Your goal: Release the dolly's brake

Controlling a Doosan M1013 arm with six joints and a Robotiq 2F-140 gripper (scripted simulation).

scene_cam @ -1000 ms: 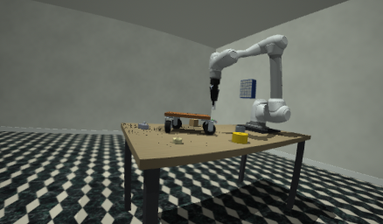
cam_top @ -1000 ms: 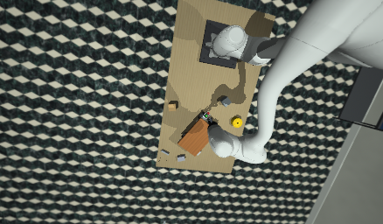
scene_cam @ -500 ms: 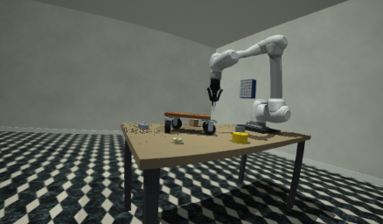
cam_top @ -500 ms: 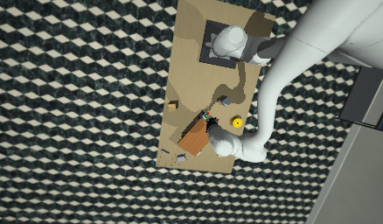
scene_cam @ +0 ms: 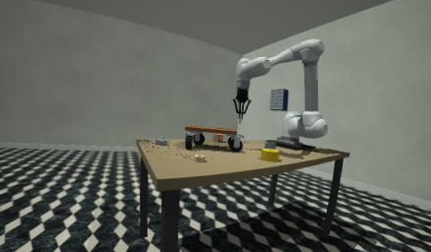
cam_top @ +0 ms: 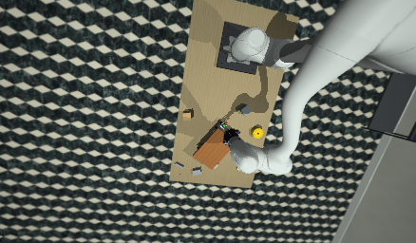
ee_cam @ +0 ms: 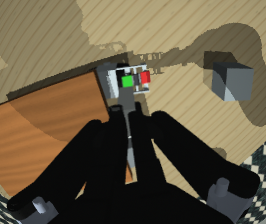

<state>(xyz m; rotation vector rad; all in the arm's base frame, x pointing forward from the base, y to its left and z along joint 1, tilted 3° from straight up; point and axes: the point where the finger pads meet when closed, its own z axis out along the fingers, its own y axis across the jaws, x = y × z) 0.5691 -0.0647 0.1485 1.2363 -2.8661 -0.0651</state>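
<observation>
Now: the brake pedal 120 mm below my hand, 10 mm to the left of it and 10 mm behind it. Round my hand: small wooden block 290 mm to the right, 170 mm below, 40 mm behind; yellow cylinder 310 mm to the left, 170 mm below, 60 mm ahead; grey cube 170 mm to the left, 170 mm below, 130 mm behind.
</observation>
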